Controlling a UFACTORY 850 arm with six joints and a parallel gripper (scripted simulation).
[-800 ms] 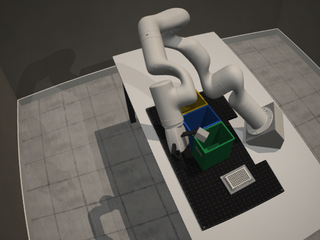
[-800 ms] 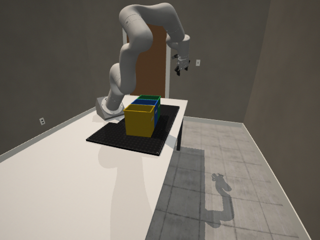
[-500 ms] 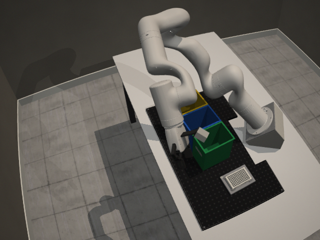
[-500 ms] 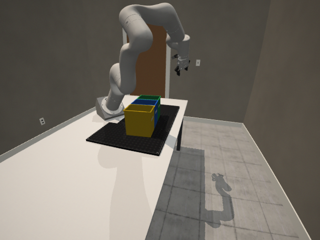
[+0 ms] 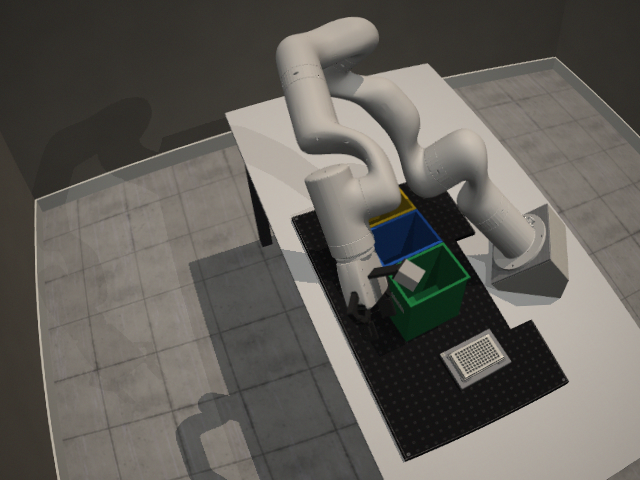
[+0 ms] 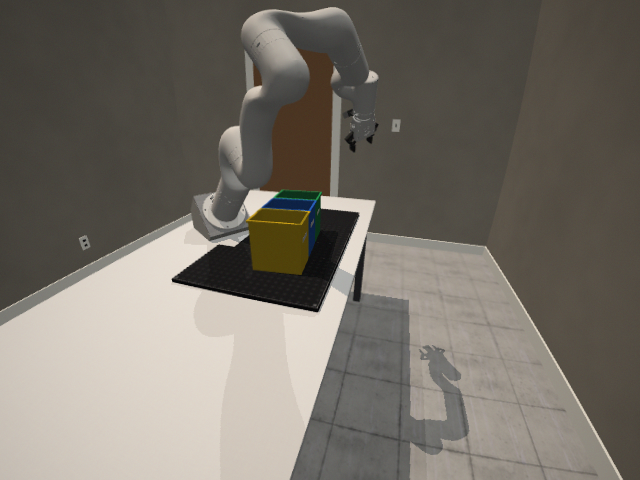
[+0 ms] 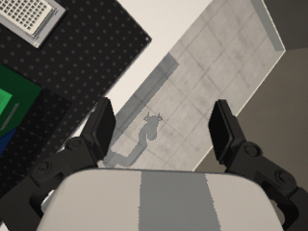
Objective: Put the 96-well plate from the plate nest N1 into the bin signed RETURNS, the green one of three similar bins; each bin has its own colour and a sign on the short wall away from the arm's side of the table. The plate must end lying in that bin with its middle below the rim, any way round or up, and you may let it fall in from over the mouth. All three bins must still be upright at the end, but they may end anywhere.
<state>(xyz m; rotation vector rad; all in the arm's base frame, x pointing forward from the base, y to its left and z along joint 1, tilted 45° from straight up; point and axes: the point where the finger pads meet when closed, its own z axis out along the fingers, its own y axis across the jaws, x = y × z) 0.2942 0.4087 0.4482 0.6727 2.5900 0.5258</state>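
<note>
My gripper is now 360 mm above the white 96-well plate, 290 mm past it and 40 mm to the right of it. Also, from my hand: blue bin (290 mm to the right, 290 mm below, 250 mm behind); then green bin (290 mm below, 240 mm behind, 160 mm to the right); then grey plate nest (370 mm below, 290 mm behind, 40 mm to the left).
</note>
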